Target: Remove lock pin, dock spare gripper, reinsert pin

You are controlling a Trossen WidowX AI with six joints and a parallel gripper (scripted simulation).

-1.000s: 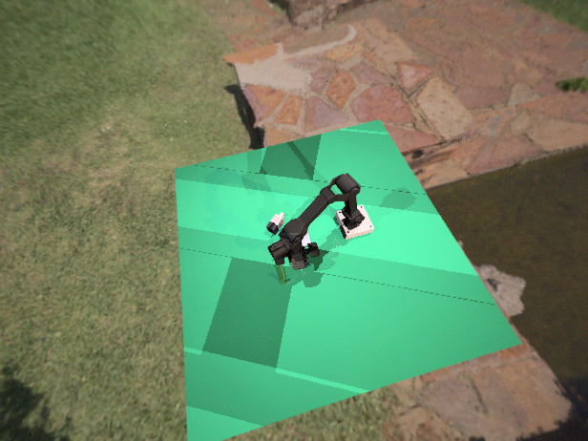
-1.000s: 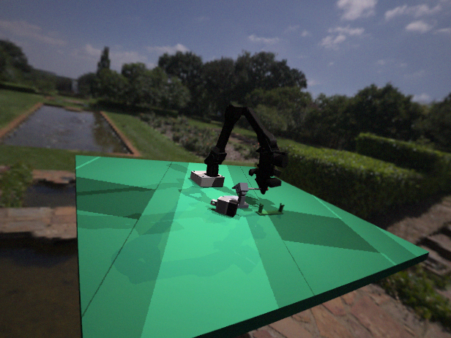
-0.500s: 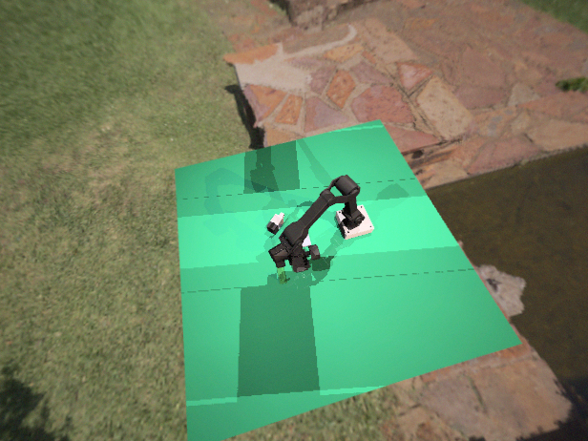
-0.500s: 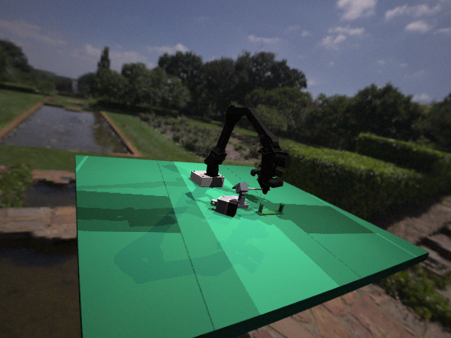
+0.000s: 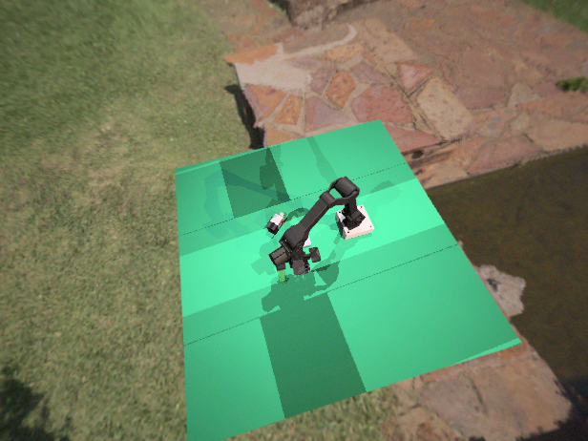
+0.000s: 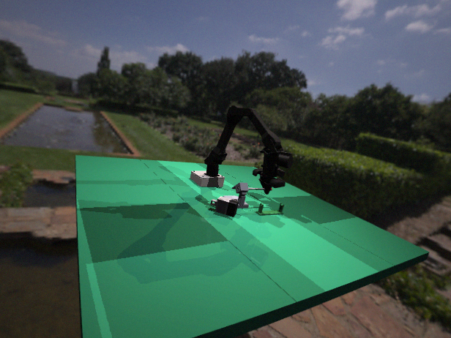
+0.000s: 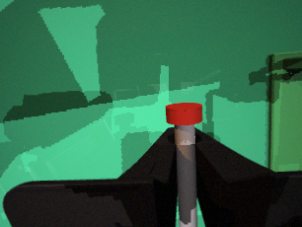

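Right now the green cradle is 8 cm ahead of my gripper tip, 5 cm to the right of it and 4 cm below it. Also, from my gripper tip: grey mount (5 cm behind, 14 cm to the right, 1 cm below); then spare gripper (1 cm behind, 27 cm to the right, 3 cm below).
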